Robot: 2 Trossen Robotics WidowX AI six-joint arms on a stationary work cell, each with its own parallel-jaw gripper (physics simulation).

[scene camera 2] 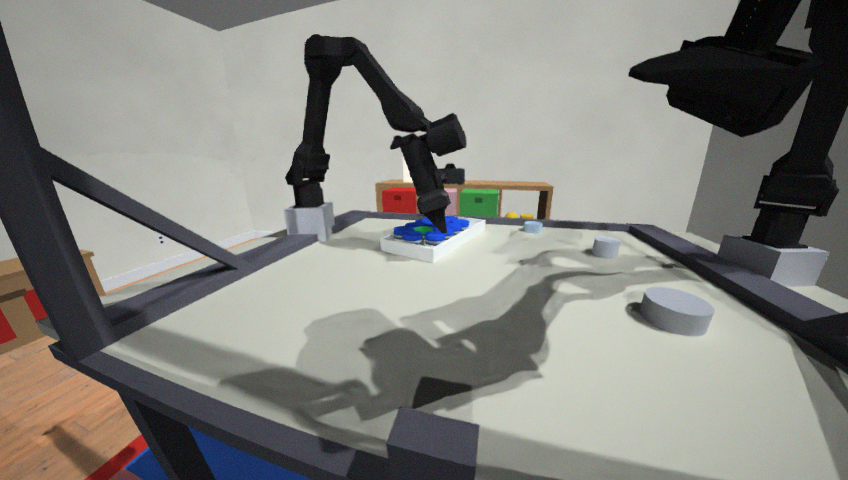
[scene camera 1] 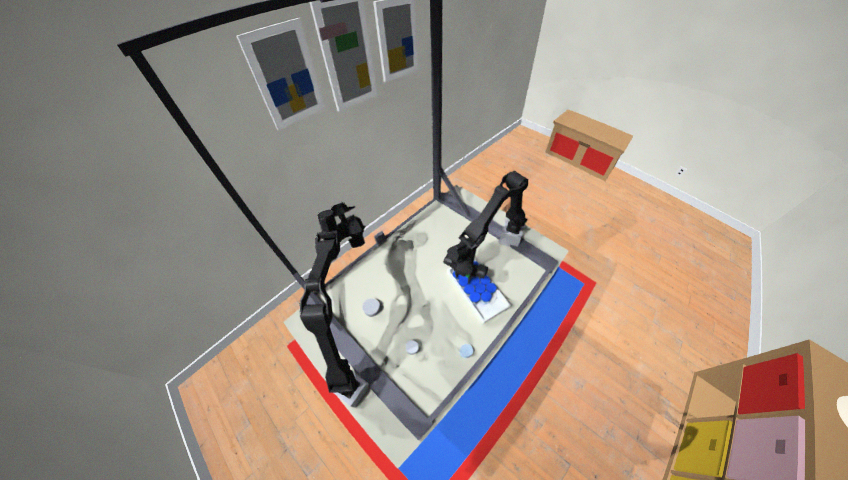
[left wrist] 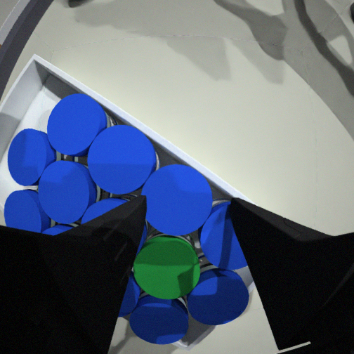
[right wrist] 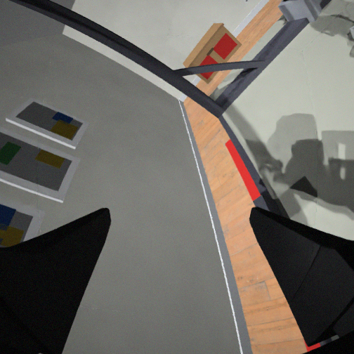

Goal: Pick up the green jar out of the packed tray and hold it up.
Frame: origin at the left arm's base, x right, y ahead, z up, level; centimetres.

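Seen in the pictures: left gripper, between the fingertips: (scene camera 2: 443,229) (scene camera 1: 462,279); right gripper, between the fingertips: (scene camera 1: 359,216); left arm's base, origin of its link: (scene camera 2: 309,205) (scene camera 1: 513,228); right arm's base, origin of its link: (scene camera 2: 773,242) (scene camera 1: 348,386).
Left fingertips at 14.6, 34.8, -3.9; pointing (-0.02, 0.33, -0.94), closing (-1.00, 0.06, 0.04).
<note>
Offsets run from my left fingertips to a thing's top centre, as dx, dy, dz.
The green-lidded jar {-1.6, -4.6, -0.2} (scene camera 2: 423,229) (left wrist: 166,267) stands upright in the white tray (scene camera 1: 496,309) (scene camera 2: 409,251) (left wrist: 22,92), with several blue-lidded jars {-8.6, +0.8, -0.2} (scene camera 1: 479,291) (left wrist: 177,198) packed around it. My left gripper (left wrist: 188,203) is part open and points down over the tray. In the left wrist view its left finger overlaps the blue lids left of the green jar, and its right finger overlaps a blue lid at the right; nothing is held. How high the tips are above the lids is unclear. My right gripper (right wrist: 181,215) is wide open and empty, raised away from the tray.
A wide grey cylinder {+32.0, +26.7, -1.8} (scene camera 1: 372,306) (scene camera 2: 677,311), a smaller grey cylinder {+8.1, +35.2, -1.3} (scene camera 1: 412,346) (scene camera 2: 605,246) and a light-blue one {-12.0, +28.0, -2.4} (scene camera 1: 465,350) (scene camera 2: 532,227) stand on the table apart from the tray. A dark upright post (scene camera 1: 437,101) rises at the table's far corner in scene camera 1.
</note>
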